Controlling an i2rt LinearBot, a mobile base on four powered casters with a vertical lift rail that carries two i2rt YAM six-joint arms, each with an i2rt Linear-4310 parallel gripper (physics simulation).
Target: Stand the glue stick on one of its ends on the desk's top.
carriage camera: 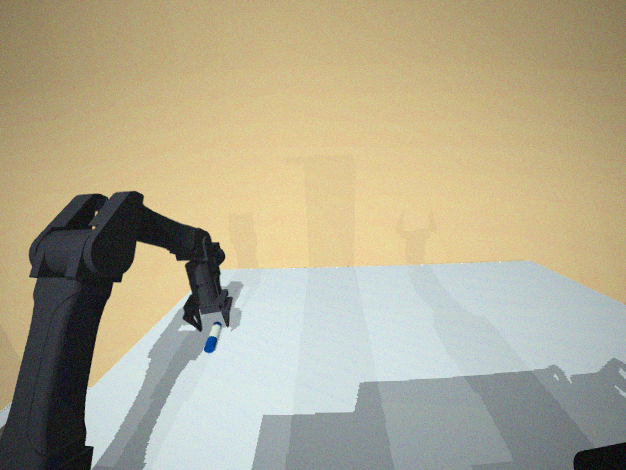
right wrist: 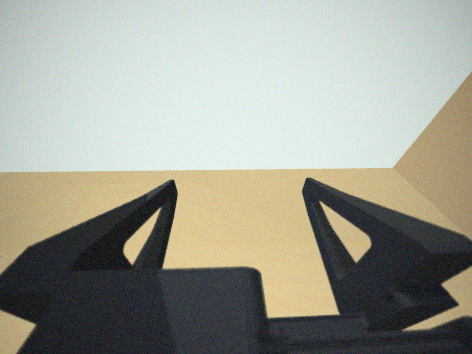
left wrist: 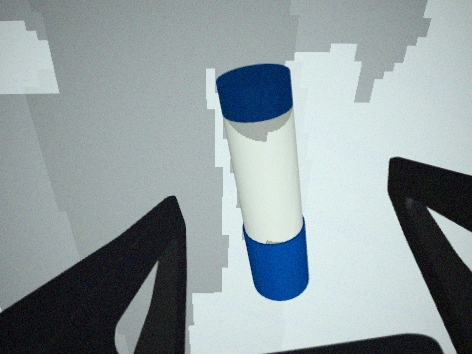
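Observation:
The glue stick [carriage camera: 212, 337] [left wrist: 267, 185], a white tube with a blue part at each end, lies on its side on the pale desk [carriage camera: 404, 328] [right wrist: 225, 90], near its left side. My left gripper [carriage camera: 213, 328] [left wrist: 282, 192] points down just above and behind the glue stick. It is open and empty. In the left wrist view the stick's lower half shows between the two fingers, apart from both, and its darker blue end reaches up past the fingertips. My right gripper [right wrist: 240, 185] is open and empty, away from the glue stick; the stick does not show in the right wrist view.
My left arm [carriage camera: 65, 323] rises along the left side of the carriage view. A dark part [carriage camera: 601, 457] shows in that view's bottom right corner. The desk's left and far edges show there. Shadows of the robot fall across the desk.

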